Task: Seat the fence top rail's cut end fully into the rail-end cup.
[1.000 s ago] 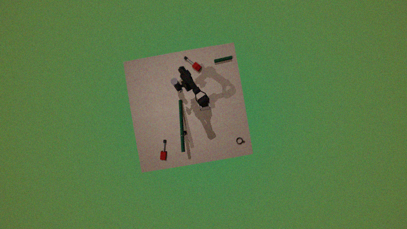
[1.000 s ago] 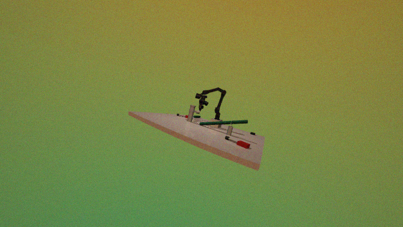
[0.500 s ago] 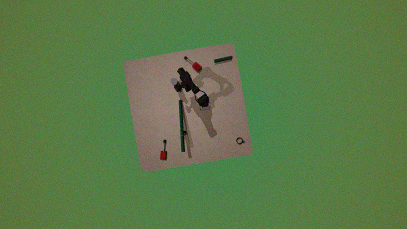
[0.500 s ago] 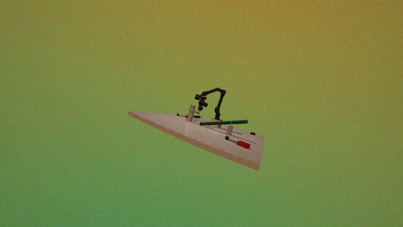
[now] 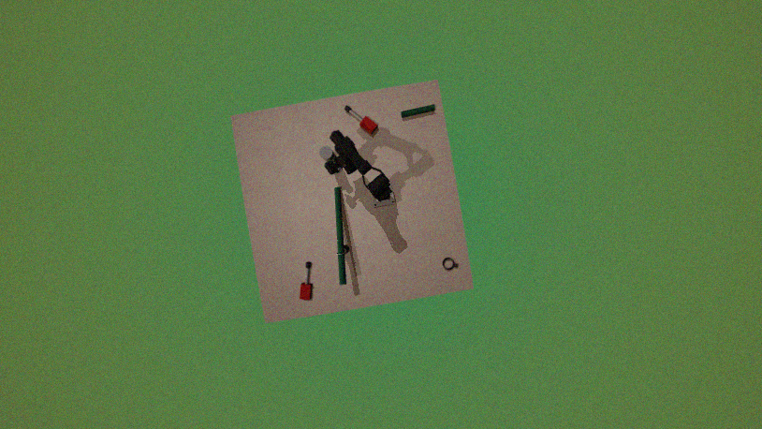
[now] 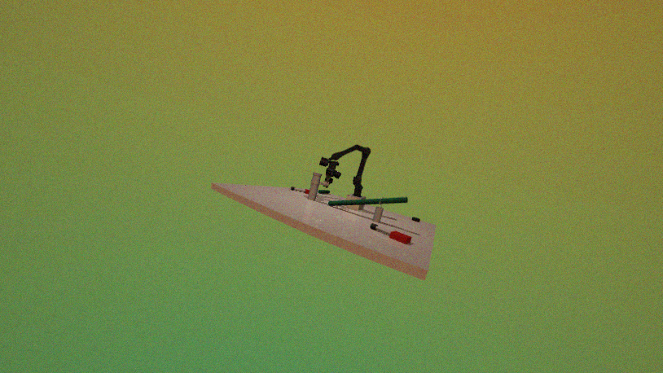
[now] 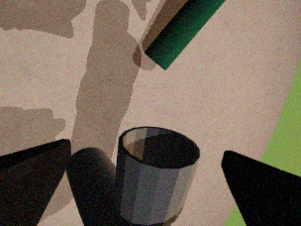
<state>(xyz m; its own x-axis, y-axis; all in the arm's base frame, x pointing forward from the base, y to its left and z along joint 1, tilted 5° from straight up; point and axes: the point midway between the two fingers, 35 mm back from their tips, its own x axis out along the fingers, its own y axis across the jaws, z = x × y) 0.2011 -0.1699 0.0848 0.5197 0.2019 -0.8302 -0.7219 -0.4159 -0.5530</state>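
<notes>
My gripper tip is now 2 cm to the left of the rail-end cup, 1 cm below it and 1 cm short of it. Round my gripper tip: short post (45 cm to the left, 5 cm ahead, 3 cm below); then green tube piece (50 cm behind, 31 cm to the right, 11 cm below).
</notes>
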